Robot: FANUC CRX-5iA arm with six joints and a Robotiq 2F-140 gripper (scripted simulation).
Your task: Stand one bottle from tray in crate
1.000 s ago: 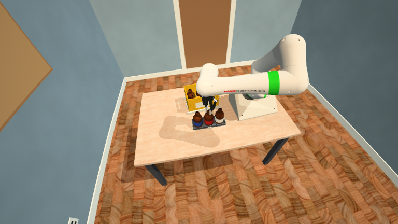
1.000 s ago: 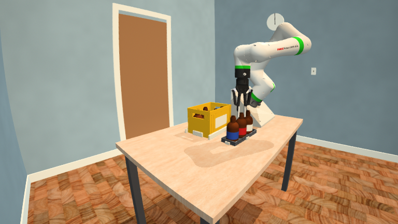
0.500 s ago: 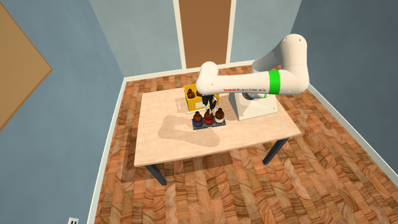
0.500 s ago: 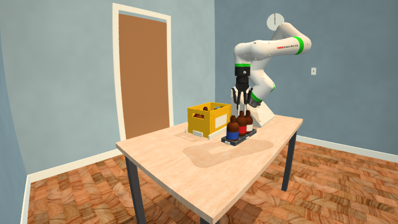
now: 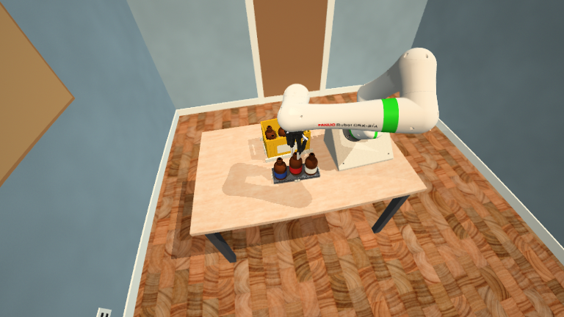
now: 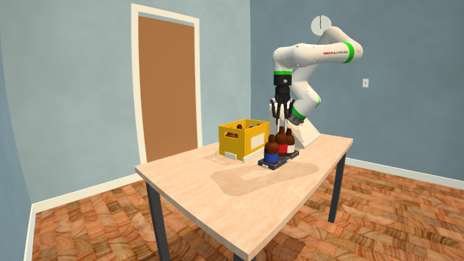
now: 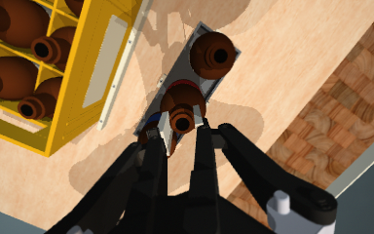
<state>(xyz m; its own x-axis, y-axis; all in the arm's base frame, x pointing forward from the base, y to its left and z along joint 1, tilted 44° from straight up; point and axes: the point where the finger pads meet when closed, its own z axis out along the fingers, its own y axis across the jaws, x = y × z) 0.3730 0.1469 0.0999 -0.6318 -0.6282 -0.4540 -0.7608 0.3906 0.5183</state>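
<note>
Right now my hand is 9 cm short of the blue-labelled bottle, 1 cm to the right of it and 11 cm above it. From my hand the other things lie so: yellow crate: 4 cm ahead, 23 cm to the right, 11 cm below; then dark tray: 19 cm below.
</note>
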